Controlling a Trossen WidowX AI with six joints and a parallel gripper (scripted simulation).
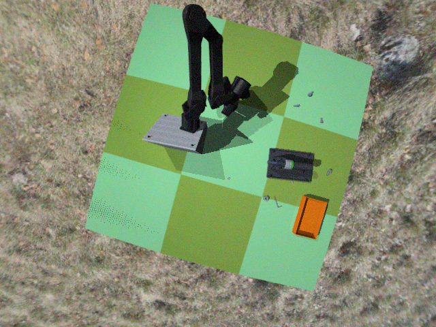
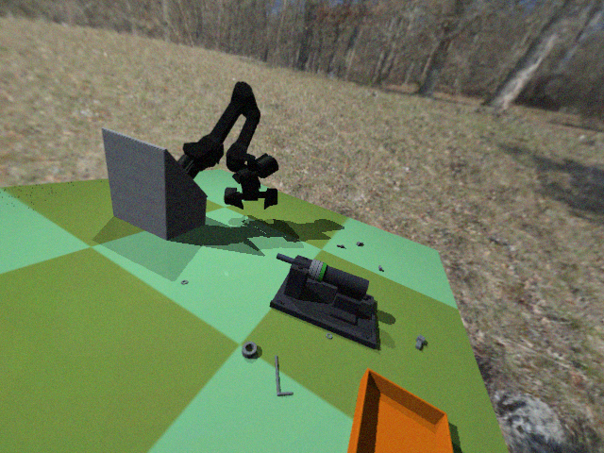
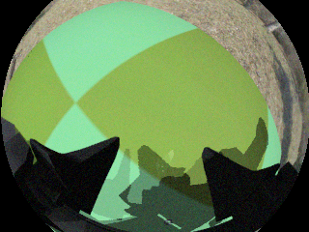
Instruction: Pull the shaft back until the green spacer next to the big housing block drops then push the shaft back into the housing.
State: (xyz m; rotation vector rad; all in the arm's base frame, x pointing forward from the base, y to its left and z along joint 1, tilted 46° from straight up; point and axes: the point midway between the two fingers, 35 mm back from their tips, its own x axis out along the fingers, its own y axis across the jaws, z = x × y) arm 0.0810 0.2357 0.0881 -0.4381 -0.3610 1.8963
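Now: gripper tip 36 cm short of the grey shaft, 25 cm to the left of it and 5 cm below it. Round my gripper tip: orange tray (61 cm ahead, 46 cm to the right, 2 cm below); light grey spacer (38 cm ahead, 25 cm to the right, 5 cm above); green spacer (40 cm ahead, 24 cm to the right, 5 cm above).
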